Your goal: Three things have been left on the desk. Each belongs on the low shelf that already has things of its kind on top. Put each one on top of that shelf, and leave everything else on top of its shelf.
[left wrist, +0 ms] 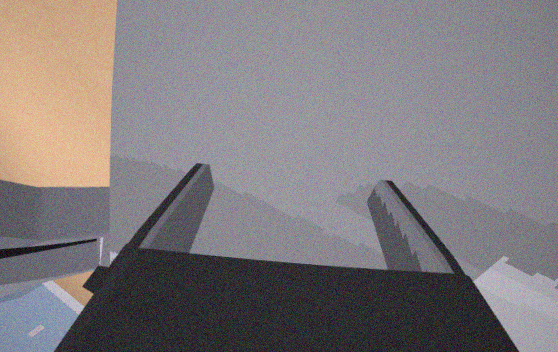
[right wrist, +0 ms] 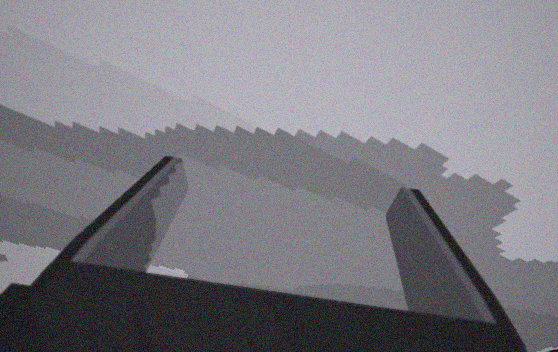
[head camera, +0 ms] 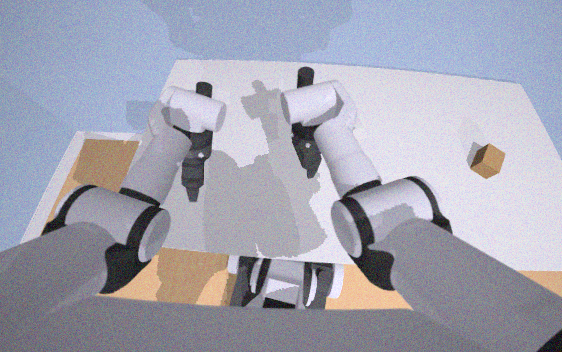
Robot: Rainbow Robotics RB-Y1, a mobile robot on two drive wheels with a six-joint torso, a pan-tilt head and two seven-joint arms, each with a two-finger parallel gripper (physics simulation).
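Frame: origin at the robot's base, x ahead, y left, z up, level; centimetres.
Seen in the pictures: left gripper, fingertip midpoint: (left wrist: 292, 183) (head camera: 193, 185); right gripper, fingertip midpoint: (right wrist: 288, 187) (head camera: 304, 162).
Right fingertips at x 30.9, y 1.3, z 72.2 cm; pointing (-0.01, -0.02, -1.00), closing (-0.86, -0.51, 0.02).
A point is followed by its place in that frame.
A brown cube-shaped block (head camera: 487, 161) @[x 41.4, y -55.0, z 77.1 cm] rests on the white desk (head camera: 425, 110) @[x 62.6, y -39.5, z 72.1 cm] (left wrist: 325, 100) @[x 14.1, y 36.8, z 72.1 cm] (right wrist: 350, 60) @[x 32.6, y -4.3, z 72.1 cm], near its right side in the head view. My left gripper (head camera: 193, 198) (left wrist: 292, 183) @[x 15.3, y 31.8, z 73.8 cm] is open and empty above the left part of the desk. My right gripper (head camera: 311, 175) (right wrist: 288, 187) @[x 30.9, y 1.3, z 72.2 cm] is open and empty above the middle of the desk, well to the left of the block. The arms hide parts of the desk. Other loose things on the desk and the low shelves cannot be made out in these views.
Blue surface (head camera: 425, 35) @[x 86.2, y -33.9, z 85.8 cm] lies beyond the desk, and orange-brown floor (head camera: 370, 287) @[x -1.1, y -50.0, z 0.1 cm] (left wrist: 50, 75) @[x -166.8, y -36.2, z 0.1 cm] shows at its near side. A white strip (head camera: 55, 186) @[x 10.1, y 172.0, z 4.8 cm] runs beside a brown area left of the desk. My base (head camera: 282, 272) is at the desk's near edge. Arm shadows fall across the desk.
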